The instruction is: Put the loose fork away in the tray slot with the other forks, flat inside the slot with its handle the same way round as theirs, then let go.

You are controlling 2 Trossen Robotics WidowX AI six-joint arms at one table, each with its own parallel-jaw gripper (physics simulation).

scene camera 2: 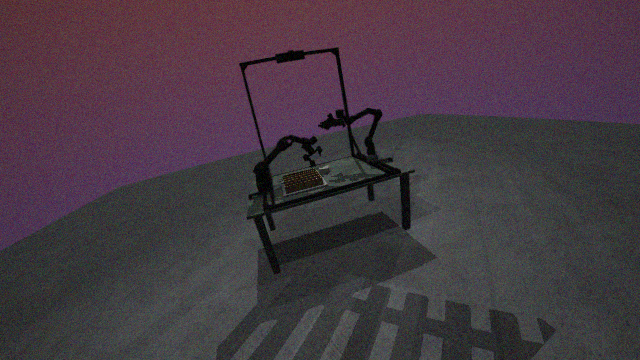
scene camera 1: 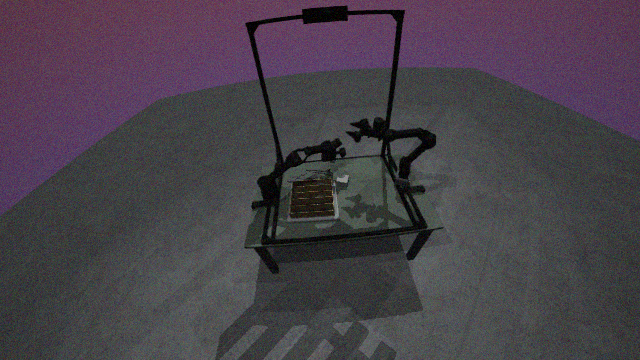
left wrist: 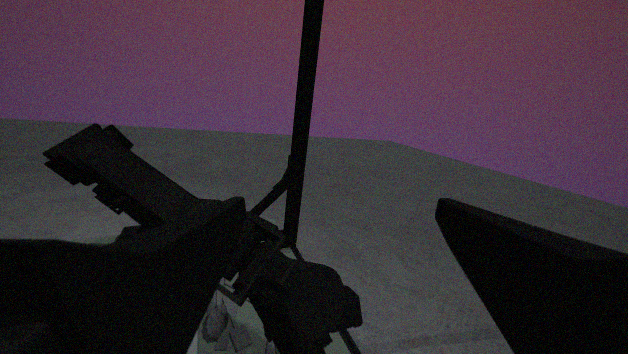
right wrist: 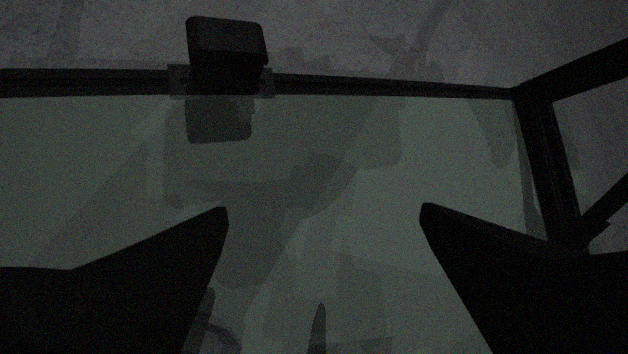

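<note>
The tray (scene camera 1: 337, 205) (scene camera 2: 306, 190) has a pale rim and brown compartments and lies on the left part of the table. Its forks cannot be told apart. Thin dark shapes (scene camera 1: 316, 174) lie behind it; whether the loose fork is among them cannot be told. My right gripper (scene camera 1: 343, 148) (scene camera 2: 316, 156) (right wrist: 325, 214) is open and empty, above the table behind the tray, its fingers wide apart in its wrist view. My left gripper (scene camera 1: 350, 129) (scene camera 2: 321, 123) (left wrist: 339, 206) is open and empty, high above the table's back part, farther right than the right gripper in scene camera 1.
A small white block (scene camera 1: 342, 180) stands by the tray's back right corner. A dark frame post (scene camera 1: 394, 75) (scene camera 2: 343, 85) (left wrist: 305, 100) rises behind the right side of the table. The right arm (scene camera 1: 295, 159) (scene camera 2: 280, 145) reaches in from the left. Arm shadows cross the table.
</note>
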